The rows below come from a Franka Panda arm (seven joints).
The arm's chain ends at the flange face. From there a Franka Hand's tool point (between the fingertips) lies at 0.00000 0.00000 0.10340 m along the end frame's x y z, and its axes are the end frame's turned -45 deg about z.
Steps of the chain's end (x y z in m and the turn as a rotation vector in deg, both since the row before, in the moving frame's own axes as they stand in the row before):
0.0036, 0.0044, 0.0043, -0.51, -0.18, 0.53
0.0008, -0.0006, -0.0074, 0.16, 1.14, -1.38
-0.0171, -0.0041, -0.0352, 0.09, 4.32, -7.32
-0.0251, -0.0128, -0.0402, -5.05, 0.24, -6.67
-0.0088, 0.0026, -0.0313, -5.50, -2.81, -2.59
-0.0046, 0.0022, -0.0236, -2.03, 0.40, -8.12
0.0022, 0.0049, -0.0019, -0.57, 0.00, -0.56
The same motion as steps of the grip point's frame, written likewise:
-0.0014, 0.0061, 0.0043, -0.23, -0.49, 0.53
0.0027, 0.0014, -0.0074, -0.69, 0.92, -1.38
-0.0032, -0.0100, -0.0355, -2.99, 3.12, -7.32
-0.0144, -0.0197, -0.0406, -3.74, -3.40, -6.67
-0.0186, -0.0007, -0.0319, -1.90, -5.88, -2.59
-0.0067, 0.0015, -0.0237, -1.72, -1.15, -8.12
-0.0026, 0.0058, -0.0019, -0.40, -0.40, -0.56

